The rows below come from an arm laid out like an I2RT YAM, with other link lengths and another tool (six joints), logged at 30 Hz.
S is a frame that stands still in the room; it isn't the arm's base.
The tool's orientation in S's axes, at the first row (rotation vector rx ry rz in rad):
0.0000, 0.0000, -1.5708
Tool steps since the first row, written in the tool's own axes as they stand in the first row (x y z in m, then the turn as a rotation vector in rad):
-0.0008, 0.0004, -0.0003, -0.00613, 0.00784, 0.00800
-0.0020, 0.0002, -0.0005, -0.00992, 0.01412, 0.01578
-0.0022, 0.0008, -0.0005, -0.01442, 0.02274, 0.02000
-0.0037, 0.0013, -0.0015, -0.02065, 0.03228, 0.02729
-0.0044, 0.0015, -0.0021, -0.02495, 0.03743, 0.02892
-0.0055, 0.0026, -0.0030, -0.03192, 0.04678, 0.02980
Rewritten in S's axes. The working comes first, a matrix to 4 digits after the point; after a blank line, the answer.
The tool's axes in the first row as the columns of a matrix, in S's axes (used below as rounded here):
0.0000, 1.0000, 0.0000
-1.0000, 0.0000, 0.0000
0.0000, 0.0000, 1.0000

0.0004, 0.0008, -0.0003, 0.00784, 0.00613, 0.00800
0.0002, 0.0020, -0.0005, 0.01412, 0.00992, 0.01578
0.0008, 0.0022, -0.0005, 0.02274, 0.01442, 0.02000
0.0013, 0.0037, -0.0015, 0.03228, 0.02065, 0.02729
0.0015, 0.0044, -0.0021, 0.03743, 0.02495, 0.02892
0.0026, 0.0055, -0.0030, 0.04678, 0.03192, 0.02980

